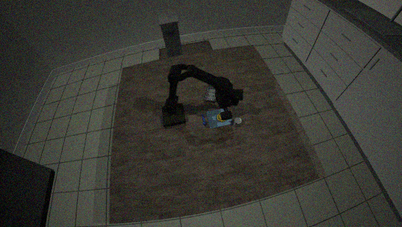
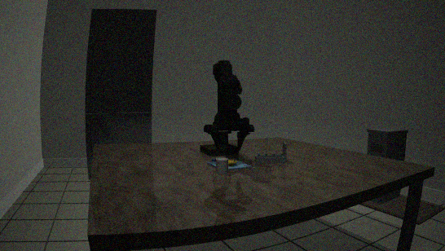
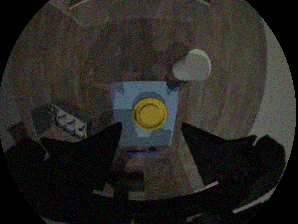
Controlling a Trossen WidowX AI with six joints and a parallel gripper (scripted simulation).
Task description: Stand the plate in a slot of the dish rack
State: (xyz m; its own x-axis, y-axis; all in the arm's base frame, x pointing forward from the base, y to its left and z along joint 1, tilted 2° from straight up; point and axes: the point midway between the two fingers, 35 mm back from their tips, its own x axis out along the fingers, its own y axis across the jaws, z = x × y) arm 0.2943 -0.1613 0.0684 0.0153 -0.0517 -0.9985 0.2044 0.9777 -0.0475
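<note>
Now: gripper tip 5 cm above the yellow plate. From my gripper tip the other things lie so: dish rack: 21 cm to the left, 4 cm below, 1 cm ahead; white cup: 8 cm to the right, 7 cm ahead, 4 cm below; light blue cloth: 6 cm below, 2 cm behind, 1 cm to the left.
</note>
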